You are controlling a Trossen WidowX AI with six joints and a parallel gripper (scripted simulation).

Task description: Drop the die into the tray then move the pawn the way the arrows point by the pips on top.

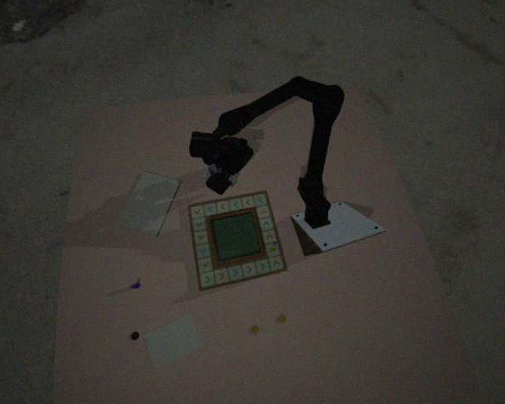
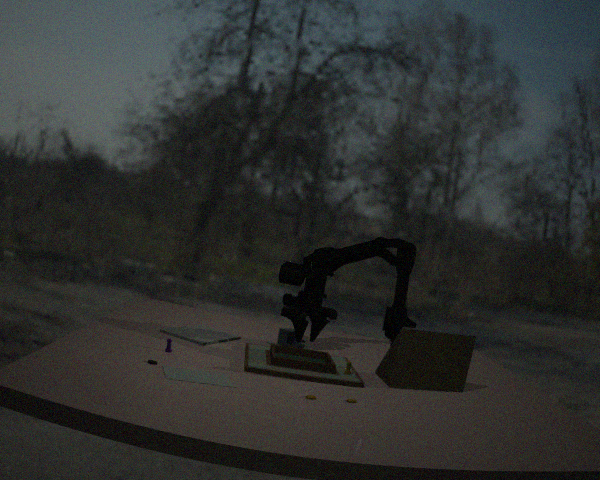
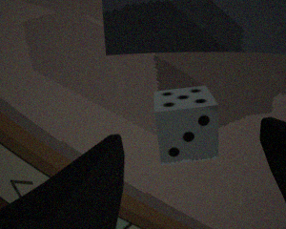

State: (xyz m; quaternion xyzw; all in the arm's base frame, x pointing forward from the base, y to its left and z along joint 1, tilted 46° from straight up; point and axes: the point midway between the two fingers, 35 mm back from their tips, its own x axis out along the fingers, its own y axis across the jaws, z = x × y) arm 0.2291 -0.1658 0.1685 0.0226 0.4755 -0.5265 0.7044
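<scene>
Now: the white die 20 mm below my gripper tip. Round my gripper tip: green dice tray (40 mm ahead, 200 mm to the left, 20 mm below); yellow pawn (70 mm behind, 280 mm to the left); purple piece (380 mm ahead, 270 mm to the left, 10 mm below).
</scene>
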